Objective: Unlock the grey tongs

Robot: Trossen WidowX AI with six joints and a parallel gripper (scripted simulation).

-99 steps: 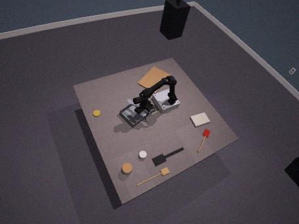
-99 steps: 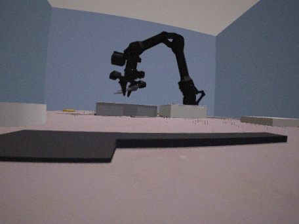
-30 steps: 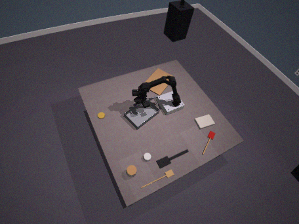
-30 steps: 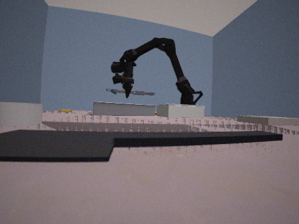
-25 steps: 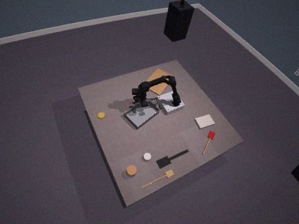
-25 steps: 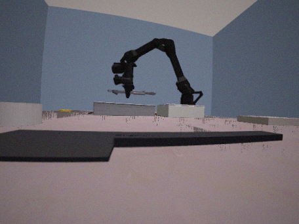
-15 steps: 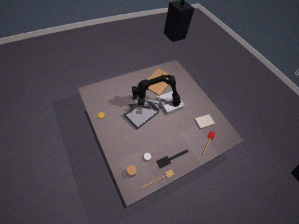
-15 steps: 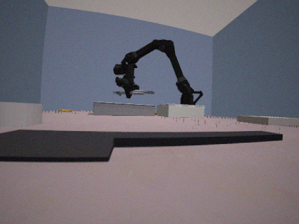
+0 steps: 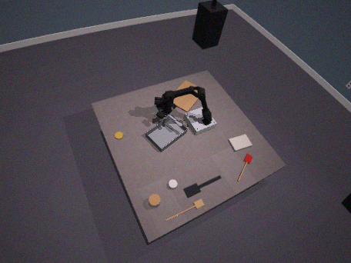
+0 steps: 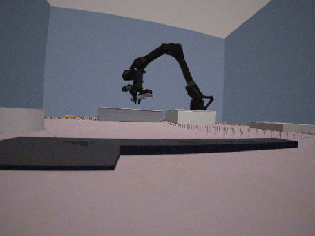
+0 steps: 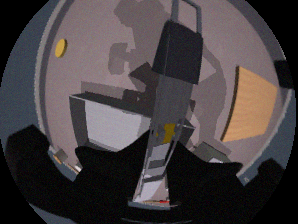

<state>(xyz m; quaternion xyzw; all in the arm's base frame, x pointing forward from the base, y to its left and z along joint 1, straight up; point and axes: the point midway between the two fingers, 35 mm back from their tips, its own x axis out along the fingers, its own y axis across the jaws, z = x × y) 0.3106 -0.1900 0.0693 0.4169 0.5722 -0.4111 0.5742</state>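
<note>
The yellow lock piece is 10 mm ahead of my gripper tip, 20 mm to the right of it and 40 mm above it. From my gripper tip the other things lie so: white cylinder 230 mm ahead, 530 mm to the left, 80 mm below; roasting tin 50 mm ahead, 110 mm to the left, 70 mm below; wooden board 360 mm behind, 200 mm to the right, 90 mm below.
</note>
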